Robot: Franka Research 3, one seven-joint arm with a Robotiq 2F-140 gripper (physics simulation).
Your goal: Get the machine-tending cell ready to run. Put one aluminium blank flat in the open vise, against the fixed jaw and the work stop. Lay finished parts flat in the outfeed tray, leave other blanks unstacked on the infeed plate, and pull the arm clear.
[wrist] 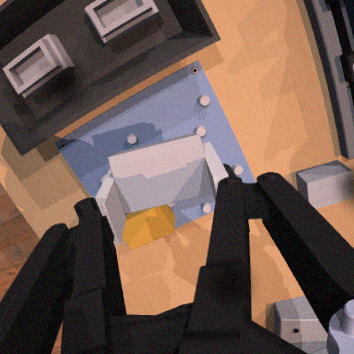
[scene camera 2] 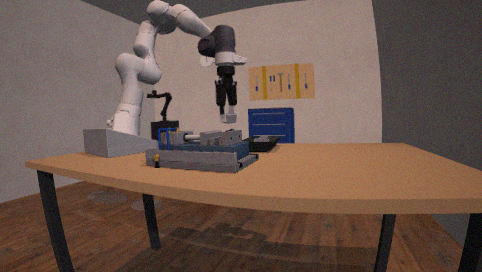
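My gripper (scene camera 2: pixel 228 116) (wrist: pixel 163 170) is shut on an aluminium blank (scene camera 2: pixel 229 119) (wrist: pixel 159 170), gripped by its two ends. It holds the blank above the blue infeed plate (wrist: pixel 175 102), which has several pale pegs. In the scene view the blank is higher than the vise (scene camera 2: pixel 220 138) and behind it. Whether a blank lies between the jaws cannot be seen. The dark outfeed tray (scene camera 2: pixel 260 147) (wrist: pixel 107 97) holds two pocketed finished parts, one at the left (wrist: pixel 62 52) and one at the top (wrist: pixel 105 34), apart from each other.
A yellow block (wrist: pixel 149 227) shows below the held blank, near the plate's edge. A grey block (wrist: pixel 320 192) is to the right in the wrist view, with a drilled grey piece (wrist: pixel 300 317) at the lower right. A blue cabinet (scene camera 2: pixel 271 120) stands behind the table (scene camera 2: pixel 350 175).
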